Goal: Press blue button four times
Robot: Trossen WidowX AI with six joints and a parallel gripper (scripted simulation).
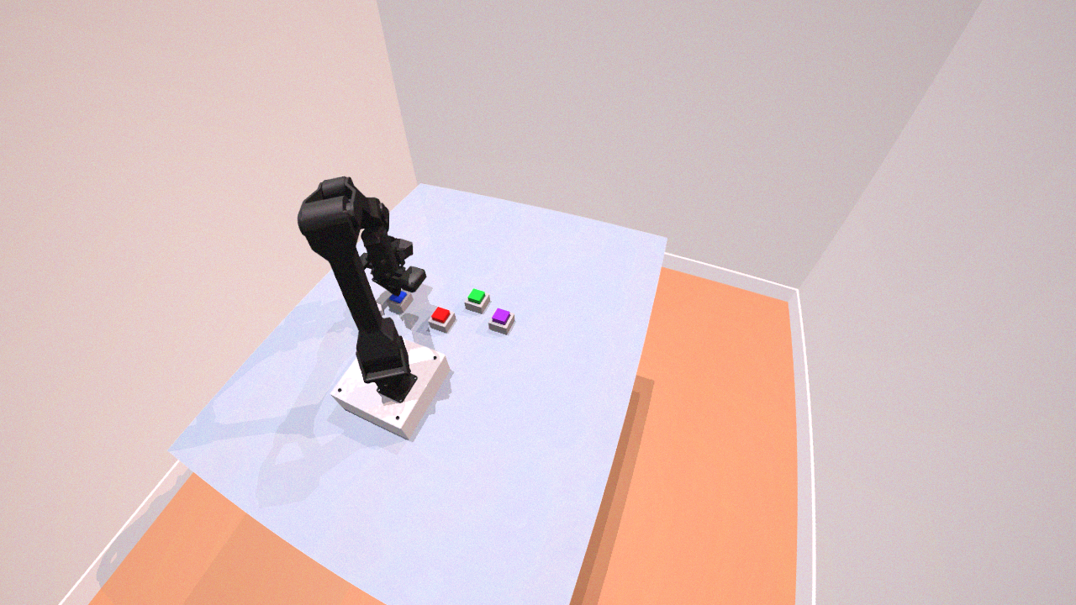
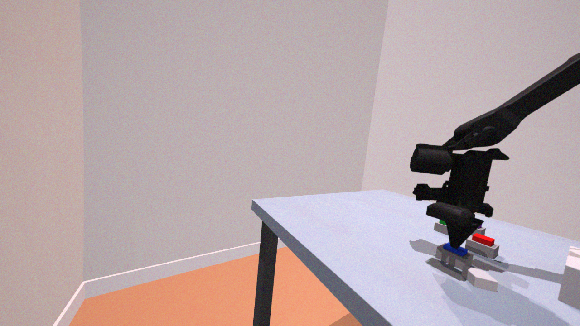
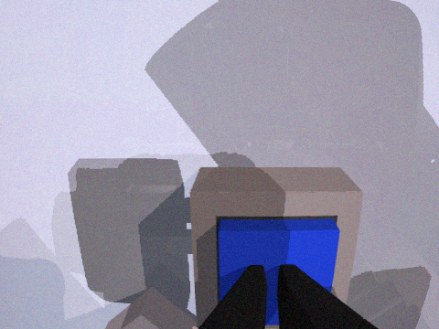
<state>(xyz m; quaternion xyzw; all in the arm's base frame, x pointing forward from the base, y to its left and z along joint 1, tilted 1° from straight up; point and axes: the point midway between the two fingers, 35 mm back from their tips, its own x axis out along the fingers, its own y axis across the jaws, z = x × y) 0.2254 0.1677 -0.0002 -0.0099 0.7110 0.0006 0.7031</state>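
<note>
Now: gripper tip 1 cm above the blue button. Round my gripper tip: pale block 5 cm behind, 4 cm to the left, 2 cm below; then red button 1 cm behind, 14 cm to the right; then green button 7 cm ahead, 19 cm to the right.
</note>
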